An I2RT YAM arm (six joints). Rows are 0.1 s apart.
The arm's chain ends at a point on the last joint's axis. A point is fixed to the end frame.
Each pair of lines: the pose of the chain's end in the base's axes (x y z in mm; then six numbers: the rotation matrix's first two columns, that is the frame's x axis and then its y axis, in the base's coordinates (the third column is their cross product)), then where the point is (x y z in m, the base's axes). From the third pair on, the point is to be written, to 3 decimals.
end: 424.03, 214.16, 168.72, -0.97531, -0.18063, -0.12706, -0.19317, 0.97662, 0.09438
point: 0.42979 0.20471 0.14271
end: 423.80, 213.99, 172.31, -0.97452, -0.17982, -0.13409, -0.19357, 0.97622, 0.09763
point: 0.42972 0.20465 0.14629
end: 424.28, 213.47, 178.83, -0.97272, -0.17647, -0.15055, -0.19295, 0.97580, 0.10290
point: 0.431 0.204 0.153
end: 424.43, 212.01, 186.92, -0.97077, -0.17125, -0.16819, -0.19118, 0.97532, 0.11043
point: 0.431 0.203 0.161
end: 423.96, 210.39, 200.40, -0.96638, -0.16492, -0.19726, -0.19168, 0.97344, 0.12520
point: 0.431 0.202 0.174
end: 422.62, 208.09, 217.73, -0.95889, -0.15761, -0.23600, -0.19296, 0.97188, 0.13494
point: 0.431 0.200 0.192
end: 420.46, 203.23, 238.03, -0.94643, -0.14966, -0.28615, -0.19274, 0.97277, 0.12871
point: 0.430 0.195 0.213
